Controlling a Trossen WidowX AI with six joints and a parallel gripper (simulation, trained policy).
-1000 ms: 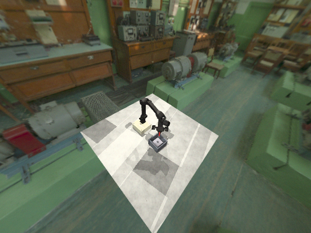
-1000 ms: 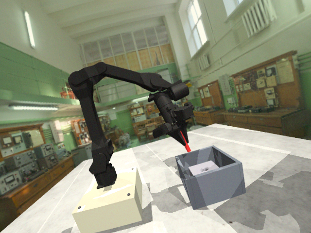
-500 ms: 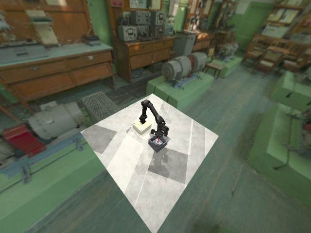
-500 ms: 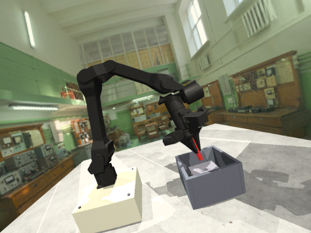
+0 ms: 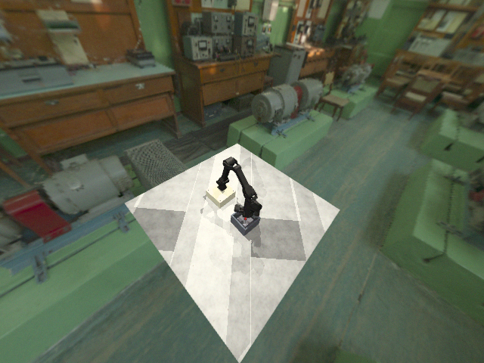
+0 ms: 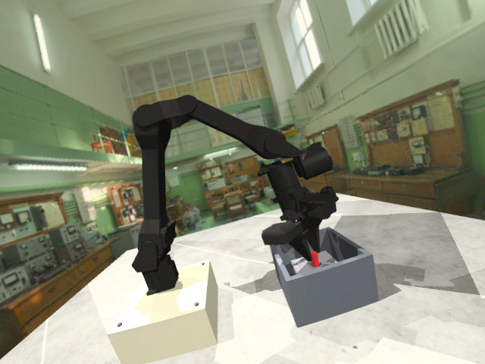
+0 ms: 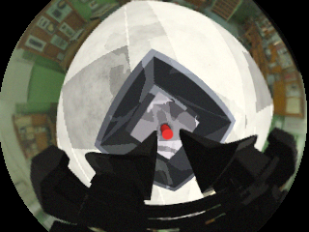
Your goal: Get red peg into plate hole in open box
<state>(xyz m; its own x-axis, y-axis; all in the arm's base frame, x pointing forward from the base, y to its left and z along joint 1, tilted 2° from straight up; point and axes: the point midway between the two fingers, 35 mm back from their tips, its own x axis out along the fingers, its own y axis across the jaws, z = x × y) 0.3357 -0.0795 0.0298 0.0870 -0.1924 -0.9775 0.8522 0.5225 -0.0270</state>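
Right now my gripper tip is 10 mm past the red peg, 10 mm to the right of it and 20 mm above it. The rest, counted from my gripper tip: grey box (50 mm below); plate (30 mm below).
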